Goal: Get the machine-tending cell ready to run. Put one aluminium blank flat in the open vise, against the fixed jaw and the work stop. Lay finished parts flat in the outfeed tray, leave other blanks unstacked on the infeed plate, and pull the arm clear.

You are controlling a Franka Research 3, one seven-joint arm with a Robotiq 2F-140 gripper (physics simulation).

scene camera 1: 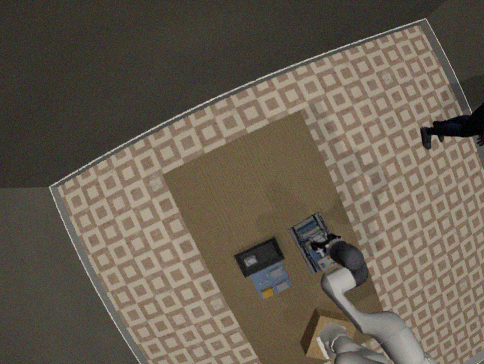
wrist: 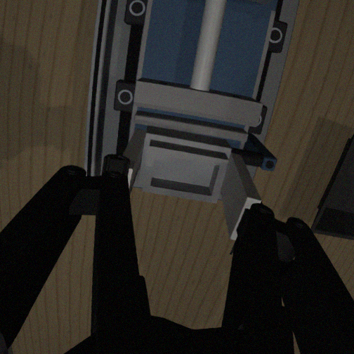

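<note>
The grey and blue vise (scene camera 1: 308, 231) (wrist: 197, 102) stands under my gripper; its wide grey jaw and silver screw show in the wrist view. My gripper (scene camera 1: 322, 245) (wrist: 184, 158) points down, shut on a grey block with a rectangular recess (wrist: 182, 167). The block looks flat and lies close beside the jaw; whether it touches the jaw or the stop is unclear. A small blue bracket (wrist: 269, 162) sits to its right. The black tray (scene camera 1: 267, 251) (wrist: 337, 222) holds a small grey part (scene camera 1: 250, 260). Grey pieces (scene camera 1: 276, 271) (scene camera 1: 283, 285) lie apart on the blue plate (scene camera 1: 258, 281).
An orange block (scene camera 1: 267, 292) lies at the blue plate's lower edge. A brown box (scene camera 1: 311, 332) stands by the robot's base. The robot arm (scene camera 1: 372, 322) reaches over the brown table (scene camera 1: 240, 185) from the lower right. A person (scene camera 1: 452, 127) stands at the right edge.
</note>
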